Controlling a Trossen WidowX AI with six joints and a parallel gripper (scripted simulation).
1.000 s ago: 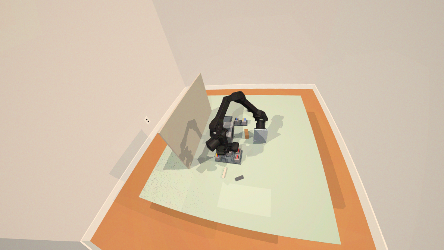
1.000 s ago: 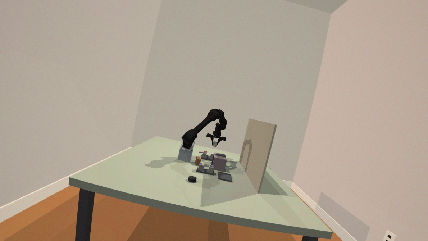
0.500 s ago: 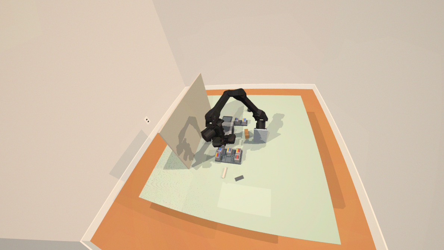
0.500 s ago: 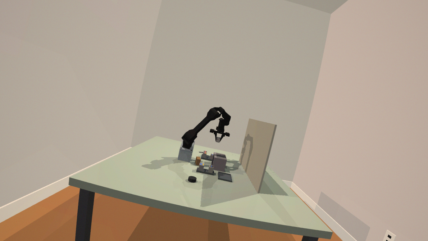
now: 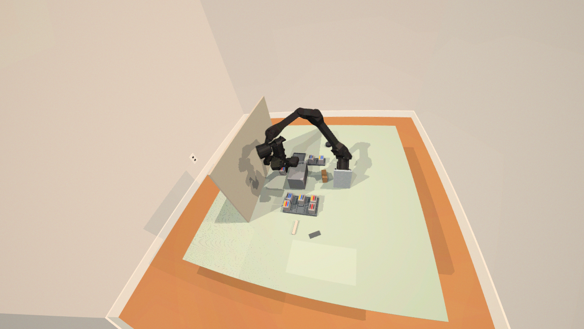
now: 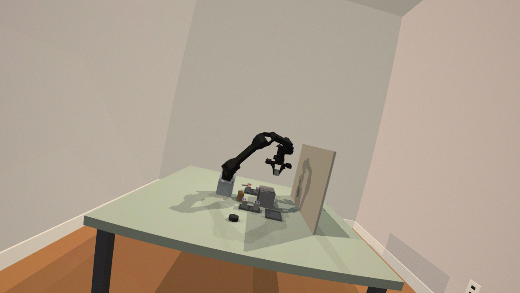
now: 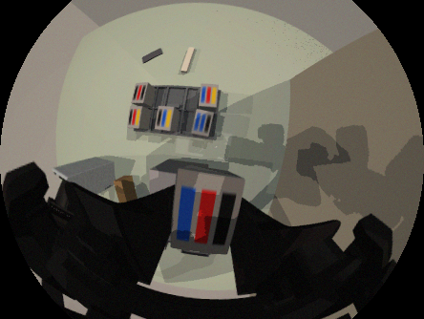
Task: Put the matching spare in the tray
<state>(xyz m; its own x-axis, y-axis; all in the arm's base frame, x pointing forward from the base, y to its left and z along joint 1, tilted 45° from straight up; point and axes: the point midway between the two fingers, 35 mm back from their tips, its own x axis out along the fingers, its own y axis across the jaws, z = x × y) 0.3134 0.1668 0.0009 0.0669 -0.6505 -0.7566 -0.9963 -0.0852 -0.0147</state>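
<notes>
The dark tray is 290 mm to the right of my gripper tip, 190 mm below it and 20 mm ahead of it. Round my gripper tip: tall beige panel 210 mm ahead, 80 mm to the right, 30 mm above; then orange block 200 mm behind, 170 mm below, 140 mm to the right; then mounted unit 140 mm below, 90 mm to the right, 40 mm behind.
</notes>
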